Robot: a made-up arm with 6 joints.
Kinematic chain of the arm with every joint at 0, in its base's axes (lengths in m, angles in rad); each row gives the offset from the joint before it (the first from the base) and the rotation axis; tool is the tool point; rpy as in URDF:
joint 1: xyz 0 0 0.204 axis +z
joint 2: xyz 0 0 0 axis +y
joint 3: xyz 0.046 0 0.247 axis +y
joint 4: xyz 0.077 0 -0.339 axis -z
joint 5: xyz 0 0 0 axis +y
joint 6: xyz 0.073 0 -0.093 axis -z
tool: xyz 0 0 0 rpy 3.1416 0 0
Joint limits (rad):
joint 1: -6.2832..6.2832
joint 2: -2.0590..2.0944
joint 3: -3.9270..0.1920
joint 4: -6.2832..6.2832
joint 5: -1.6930..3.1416
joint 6: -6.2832..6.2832
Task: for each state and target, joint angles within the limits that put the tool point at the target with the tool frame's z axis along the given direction. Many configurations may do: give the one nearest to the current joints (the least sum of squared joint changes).
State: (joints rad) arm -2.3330 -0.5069 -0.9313 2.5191 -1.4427 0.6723
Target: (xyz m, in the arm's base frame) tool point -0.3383 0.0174 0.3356 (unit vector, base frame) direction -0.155 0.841 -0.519
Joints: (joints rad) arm -2.9154 0.0582 -1.1410 2.0791 -1.3591 0.6723
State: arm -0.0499 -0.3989 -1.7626 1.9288 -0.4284 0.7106
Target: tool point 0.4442 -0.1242 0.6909 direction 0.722 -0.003 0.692
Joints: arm -0.2304 0.1540 -2.2138 2.6178 0.3297 0.7106
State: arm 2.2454 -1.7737 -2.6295 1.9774 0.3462 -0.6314
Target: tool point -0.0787 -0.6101 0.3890 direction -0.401 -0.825 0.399
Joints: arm 1.4078 -2.0573 -1.9307 2.3964 0.3963 -0.6314
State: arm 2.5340 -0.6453 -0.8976 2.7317 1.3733 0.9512
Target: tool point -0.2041 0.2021 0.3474 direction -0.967 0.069 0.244
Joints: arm 2.2569 -0.9528 -0.3303 2.1115 0.9649 0.9512
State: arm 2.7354 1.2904 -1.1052 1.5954 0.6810 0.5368
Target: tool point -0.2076 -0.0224 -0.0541 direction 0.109 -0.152 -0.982
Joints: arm 3.5118 0.5317 -0.4585 1.7098 0.1840 0.5368
